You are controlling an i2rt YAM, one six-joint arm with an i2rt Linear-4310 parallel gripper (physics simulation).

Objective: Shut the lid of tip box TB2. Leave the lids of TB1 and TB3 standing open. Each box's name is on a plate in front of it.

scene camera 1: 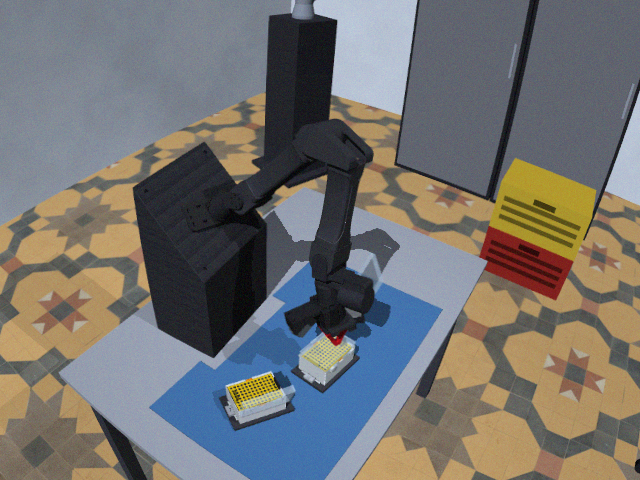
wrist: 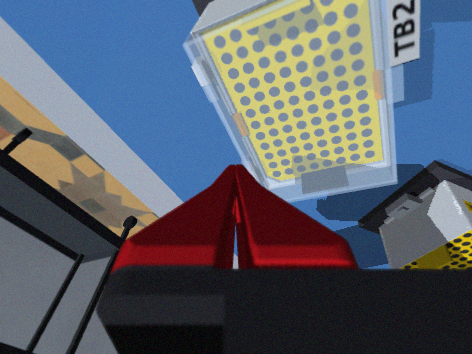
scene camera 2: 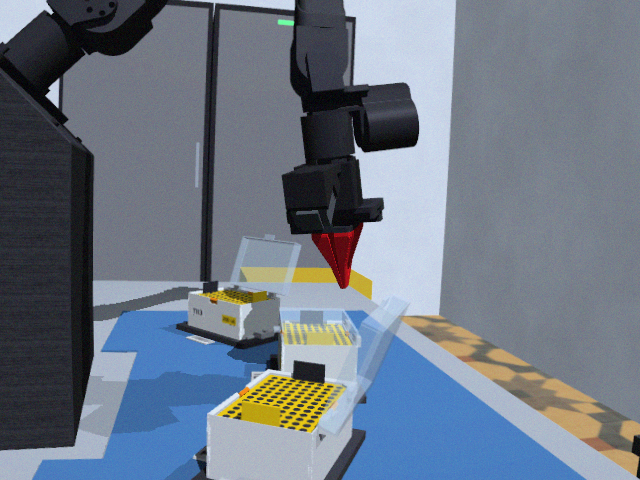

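Where they show: gripper, fingertip midpoint: (scene camera 1: 337, 344) (wrist: 235, 176) (scene camera 2: 344, 287); arm's base, link origin: (scene camera 1: 216, 210) (scene camera 2: 14, 78).
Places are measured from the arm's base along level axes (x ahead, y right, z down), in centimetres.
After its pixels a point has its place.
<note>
Tip box TB2 (scene camera 1: 324, 367) @[x 37.7, y -4.9, z 26.5 cm] (scene camera 2: 318, 357) @[x 34.1, y -4.2, z 29.5 cm] (wrist: 300, 102) @[x 33.3, y -8.7, z 26.4 cm] is in the middle, its name plate (wrist: 404, 32) @[x 26.5, y -9.1, z 34.0 cm] readable in the wrist view. Its clear lid (scene camera 2: 313, 316) @[x 32.8, y -11.1, z 26.5 cm] (wrist: 350, 186) @[x 30.6, y -15.2, z 26.5 cm] lies flat over the yellow rack, looking shut; a tiny gap could not be told. My gripper (scene camera 1: 337, 343) @[x 36.4, y -9.6, z 22.4 cm] (scene camera 2: 343, 286) @[x 36.4, y -9.6, z 22.4 cm] (wrist: 235, 176) @[x 36.4, y -9.6, z 22.4 cm] is shut and empty, its red tips above TB2's end nearer TB3. TB3 (scene camera 2: 214, 316) @[x 16.5, y -25.8, z 30.8 cm] (wrist: 411, 239) @[x 24.1, y -26.9, z 30.0 cm] stands at the back; its lid (scene camera 1: 371, 269) @[x 20.6, y -37.3, z 23.2 cm] (scene camera 2: 266, 259) @[x 22.5, y -36.1, z 23.0 cm] stands open. The nearest box in the scene camera 2 view, TB1 (scene camera 1: 261, 411) @[x 38.7, y 14.8, z 27.4 cm] (scene camera 2: 258, 445) @[x 31.4, y 18.0, z 29.8 cm], has its lid (scene camera 2: 381, 338) @[x 39.9, y 19.7, z 20.6 cm] open. Its plate is hidden.
The boxes stand on a blue mat (scene camera 1: 408, 330) @[x 38.1, y -37.2, z 34.2 cm] (scene camera 2: 439, 413) @[x 47.5, y -1.7, z 34.2 cm] on a grey table (scene camera 1: 434, 260) @[x 21.7, y -69.4, z 34.5 cm]. The black arm pedestal (scene camera 1: 178, 268) @[x 6.6, y 15.2, z 6.8 cm] (scene camera 2: 38, 268) @[x 11.2, y 13.2, z 18.3 cm] stands at one side. TB1's tilted lid leans outward beyond its box, away from the pedestal.
</note>
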